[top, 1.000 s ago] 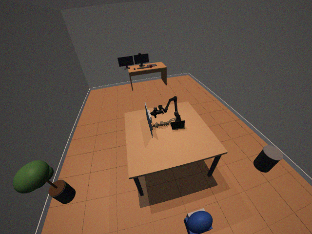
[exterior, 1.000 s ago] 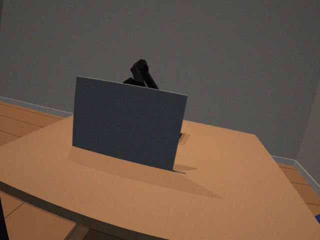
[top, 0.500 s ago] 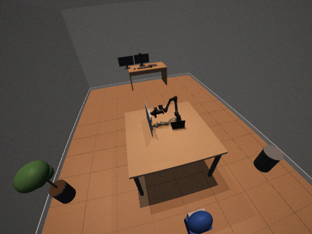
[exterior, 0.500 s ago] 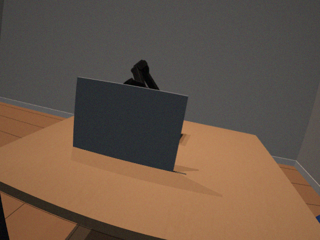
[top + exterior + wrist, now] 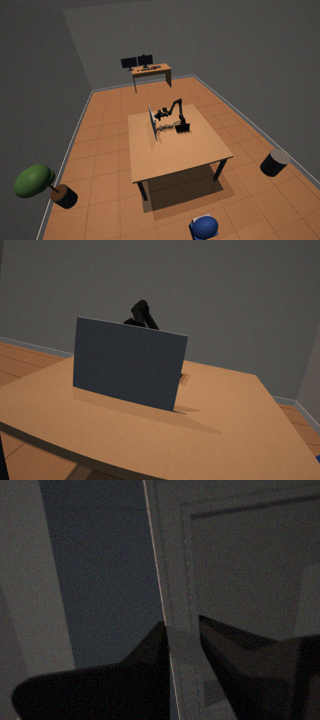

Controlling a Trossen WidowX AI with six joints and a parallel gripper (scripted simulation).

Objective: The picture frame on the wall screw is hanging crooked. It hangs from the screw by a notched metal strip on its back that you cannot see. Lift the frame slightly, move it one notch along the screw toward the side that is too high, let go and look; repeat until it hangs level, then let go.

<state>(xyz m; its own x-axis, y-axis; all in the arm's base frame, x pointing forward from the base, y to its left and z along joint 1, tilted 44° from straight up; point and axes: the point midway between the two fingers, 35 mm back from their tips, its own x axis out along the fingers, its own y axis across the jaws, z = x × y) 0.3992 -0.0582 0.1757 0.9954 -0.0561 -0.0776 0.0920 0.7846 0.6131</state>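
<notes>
The picture frame lies 5 cm below my gripper tip, 1 cm to the right of it and 1 cm ahead of it. Round my gripper tip: blue-grey wall panel (7 cm below, 2 cm ahead, 1 cm to the left).
</notes>
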